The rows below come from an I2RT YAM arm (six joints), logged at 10 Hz.
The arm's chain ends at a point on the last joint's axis. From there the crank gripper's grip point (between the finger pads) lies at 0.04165 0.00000 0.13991 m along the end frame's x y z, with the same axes.
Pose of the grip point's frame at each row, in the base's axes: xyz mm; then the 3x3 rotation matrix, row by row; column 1 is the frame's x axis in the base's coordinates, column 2 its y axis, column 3 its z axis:
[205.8 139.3 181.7], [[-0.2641 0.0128 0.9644], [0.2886 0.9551 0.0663], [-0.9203 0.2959 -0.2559]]
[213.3 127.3 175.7], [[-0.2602 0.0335 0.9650], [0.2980 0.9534 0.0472], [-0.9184 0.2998 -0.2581]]
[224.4 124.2 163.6], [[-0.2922 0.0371 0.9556], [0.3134 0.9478 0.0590], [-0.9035 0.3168 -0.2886]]
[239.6 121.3 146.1], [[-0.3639 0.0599 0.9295], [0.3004 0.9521 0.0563], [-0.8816 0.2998 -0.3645]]
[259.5 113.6 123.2], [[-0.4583 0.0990 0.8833], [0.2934 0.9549 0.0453], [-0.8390 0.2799 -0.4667]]
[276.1 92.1 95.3], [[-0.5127 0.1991 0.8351], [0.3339 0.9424 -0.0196], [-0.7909 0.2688 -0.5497]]
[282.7 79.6 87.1], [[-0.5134 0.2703 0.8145], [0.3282 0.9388 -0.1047], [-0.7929 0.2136 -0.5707]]
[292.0 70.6 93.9], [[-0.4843 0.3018 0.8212], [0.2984 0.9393 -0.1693], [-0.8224 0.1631 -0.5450]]
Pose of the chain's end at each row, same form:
[81.9 118.0 255.8], [[-0.2641 0.0128 0.9644], [0.2886 0.9551 0.0663], [-0.9203 0.2959 -0.2559]]
[89.1 108.3 250.1], [[-0.2602 0.0335 0.9650], [0.2980 0.9534 0.0472], [-0.9184 0.2998 -0.2581]]
[102.9 102.9 241.6], [[-0.2922 0.0371 0.9556], [0.3134 0.9478 0.0590], [-0.9035 0.3168 -0.2886]]
[124.7 100.9 233.8], [[-0.3639 0.0599 0.9295], [0.3004 0.9521 0.0563], [-0.8816 0.2998 -0.3645]]
[155.0 95.0 223.4], [[-0.4583 0.0990 0.8833], [0.2934 0.9549 0.0453], [-0.8390 0.2799 -0.4667]]
[180.6 80.9 205.1], [[-0.5127 0.1991 0.8351], [0.3339 0.9424 -0.0196], [-0.7909 0.2688 -0.5497]]
[190.1 80.6 200.0], [[-0.5134 0.2703 0.8145], [0.3282 0.9388 -0.1047], [-0.7929 0.2136 -0.5707]]
[197.3 81.9 204.4], [[-0.4843 0.3018 0.8212], [0.2984 0.9393 -0.1693], [-0.8224 0.1631 -0.5450]]

